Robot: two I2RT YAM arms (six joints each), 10 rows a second.
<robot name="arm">
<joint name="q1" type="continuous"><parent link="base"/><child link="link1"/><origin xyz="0 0 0.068" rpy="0 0 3.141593"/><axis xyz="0 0 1"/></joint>
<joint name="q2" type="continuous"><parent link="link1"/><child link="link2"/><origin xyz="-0.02 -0.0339 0.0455" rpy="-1.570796 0 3.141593"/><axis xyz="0 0 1"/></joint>
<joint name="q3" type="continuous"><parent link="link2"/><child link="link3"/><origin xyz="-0.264 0 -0.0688" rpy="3.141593 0 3.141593"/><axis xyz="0 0 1"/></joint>
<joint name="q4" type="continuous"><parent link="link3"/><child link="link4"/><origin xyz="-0.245 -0.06 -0.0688" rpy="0 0 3.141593"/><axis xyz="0 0 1"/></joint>
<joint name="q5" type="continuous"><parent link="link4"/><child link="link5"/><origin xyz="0.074 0.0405 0.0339" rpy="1.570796 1.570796 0"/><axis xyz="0 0 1"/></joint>
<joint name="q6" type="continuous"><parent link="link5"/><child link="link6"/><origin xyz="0 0.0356 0.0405" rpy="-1.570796 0 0"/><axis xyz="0 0 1"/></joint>
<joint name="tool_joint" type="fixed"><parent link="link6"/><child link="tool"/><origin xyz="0 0 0" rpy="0 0 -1.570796"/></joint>
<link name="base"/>
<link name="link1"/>
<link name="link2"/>
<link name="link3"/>
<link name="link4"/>
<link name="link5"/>
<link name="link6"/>
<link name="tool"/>
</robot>
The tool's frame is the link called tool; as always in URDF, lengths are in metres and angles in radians. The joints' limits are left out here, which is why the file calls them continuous.
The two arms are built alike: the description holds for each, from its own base.
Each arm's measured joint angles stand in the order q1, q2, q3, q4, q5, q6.
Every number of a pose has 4 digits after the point.
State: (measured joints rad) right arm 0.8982 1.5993 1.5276 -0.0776 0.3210 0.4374; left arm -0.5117 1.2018 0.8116 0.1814 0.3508 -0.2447
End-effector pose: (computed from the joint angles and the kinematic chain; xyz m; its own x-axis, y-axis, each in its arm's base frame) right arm 0.2473 0.2924 0.4037 -0.3160 0.2484 -0.9157 -0.4570 0.8059 0.3764; left arm 0.2375 -0.1474 0.2998 -0.3578 -0.0600 -0.9319 0.6867 0.6593 -0.3061
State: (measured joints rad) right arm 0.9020 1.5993 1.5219 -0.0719 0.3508 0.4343; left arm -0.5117 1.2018 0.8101 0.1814 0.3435 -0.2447
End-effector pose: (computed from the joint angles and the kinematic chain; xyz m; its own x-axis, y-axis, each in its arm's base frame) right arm 0.2469 0.2926 0.4023 -0.3050 0.2513 -0.9186 -0.4384 0.8192 0.3697; left arm 0.2376 -0.1472 0.2992 -0.3579 -0.0606 -0.9318 0.6818 0.6648 -0.3051
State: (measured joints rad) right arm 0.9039 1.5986 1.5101 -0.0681 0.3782 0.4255; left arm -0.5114 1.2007 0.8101 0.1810 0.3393 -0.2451
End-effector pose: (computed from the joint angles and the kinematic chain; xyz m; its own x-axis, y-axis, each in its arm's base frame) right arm 0.2469 0.2924 0.3988 -0.2962 0.2440 -0.9235 -0.4198 0.8352 0.3553; left arm 0.2376 -0.1469 0.2994 -0.3569 -0.0621 -0.9321 0.6791 0.6679 -0.3045
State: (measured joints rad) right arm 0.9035 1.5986 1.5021 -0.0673 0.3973 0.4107; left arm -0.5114 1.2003 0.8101 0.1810 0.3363 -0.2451
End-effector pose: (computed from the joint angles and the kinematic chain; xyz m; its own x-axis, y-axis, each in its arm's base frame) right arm 0.2475 0.2918 0.3961 -0.2874 0.2301 -0.9298 -0.4072 0.8493 0.3361; left arm 0.2376 -0.1468 0.2995 -0.3561 -0.0628 -0.9323 0.6773 0.6700 -0.3038
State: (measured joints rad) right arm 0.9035 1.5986 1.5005 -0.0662 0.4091 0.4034; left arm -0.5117 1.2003 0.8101 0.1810 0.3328 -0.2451
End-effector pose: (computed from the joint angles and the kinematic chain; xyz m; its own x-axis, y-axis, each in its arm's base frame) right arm 0.2477 0.2915 0.3957 -0.2807 0.2257 -0.9329 -0.3997 0.8562 0.3274; left arm 0.2377 -0.1468 0.2995 -0.3556 -0.0633 -0.9325 0.6753 0.6723 -0.3032
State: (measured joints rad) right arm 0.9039 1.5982 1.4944 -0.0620 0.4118 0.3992; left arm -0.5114 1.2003 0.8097 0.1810 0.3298 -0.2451
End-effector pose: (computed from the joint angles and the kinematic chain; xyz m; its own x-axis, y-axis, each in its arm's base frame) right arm 0.2477 0.2916 0.3941 -0.2790 0.2214 -0.9344 -0.3988 0.8585 0.3225; left arm 0.2378 -0.1467 0.2994 -0.3554 -0.0638 -0.9325 0.6731 0.6747 -0.3027
